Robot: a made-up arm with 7 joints.
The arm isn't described. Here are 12 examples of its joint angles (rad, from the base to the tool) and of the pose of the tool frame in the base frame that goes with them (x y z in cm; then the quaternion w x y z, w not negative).
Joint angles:
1: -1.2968 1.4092 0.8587 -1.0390 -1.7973 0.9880 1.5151
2: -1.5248 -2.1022 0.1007 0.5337 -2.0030 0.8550 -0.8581
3: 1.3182 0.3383 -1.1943 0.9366 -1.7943 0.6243 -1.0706
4: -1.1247 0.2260 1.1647 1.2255 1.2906 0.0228 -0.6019
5: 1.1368 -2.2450 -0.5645 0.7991 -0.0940 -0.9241 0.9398
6: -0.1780 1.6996 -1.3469 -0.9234 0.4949 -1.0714 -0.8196
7: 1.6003 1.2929 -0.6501 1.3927 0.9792 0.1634 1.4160
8: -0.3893 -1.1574 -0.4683 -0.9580 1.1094 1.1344 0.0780
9: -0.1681 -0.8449 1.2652 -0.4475 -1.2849 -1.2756 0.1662
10: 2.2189 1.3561 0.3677 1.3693 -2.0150 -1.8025 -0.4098
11: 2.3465 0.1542 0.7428 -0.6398 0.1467 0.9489 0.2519
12: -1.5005 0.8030 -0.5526 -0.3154 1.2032 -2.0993 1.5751
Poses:
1: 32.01 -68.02 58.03 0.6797 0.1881 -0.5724 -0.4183
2: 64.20 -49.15 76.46 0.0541 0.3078 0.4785 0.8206
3: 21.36 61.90 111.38 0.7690 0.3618 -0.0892 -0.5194
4: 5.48 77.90 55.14 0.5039 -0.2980 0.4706 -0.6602
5: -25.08 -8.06 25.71 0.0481 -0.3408 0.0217 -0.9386
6: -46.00 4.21 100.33 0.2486 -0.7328 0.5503 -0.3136
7: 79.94 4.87 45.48 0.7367 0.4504 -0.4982 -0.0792
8: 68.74 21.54 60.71 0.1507 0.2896 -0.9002 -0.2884
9: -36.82 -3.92 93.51 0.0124 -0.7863 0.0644 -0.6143
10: 1.06 7.00 96.11 0.1568 0.8144 0.5183 0.2085
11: -31.86 -37.43 110.14 0.8884 -0.3617 0.2478 0.1362
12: -1.26 25.33 102.92 0.4267 0.0482 0.8918 0.1423
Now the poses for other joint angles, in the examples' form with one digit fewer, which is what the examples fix.
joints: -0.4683 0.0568 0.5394 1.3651 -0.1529 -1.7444 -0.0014
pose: -37.2 5.2 82.8 0.574 -0.165 0.801 0.035
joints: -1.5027 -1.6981 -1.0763 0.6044 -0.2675 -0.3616 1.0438
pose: 11.8 -65.1 102.2 0.659 -0.675 0.227 0.240
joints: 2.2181 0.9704 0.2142 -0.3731 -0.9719 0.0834 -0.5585
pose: -25.2 -5.2 132.7 0.672 0.068 0.724 0.141
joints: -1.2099 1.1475 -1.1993 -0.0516 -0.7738 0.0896 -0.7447
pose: 49.2 55.8 85.9 0.333 0.290 -0.896 -0.043
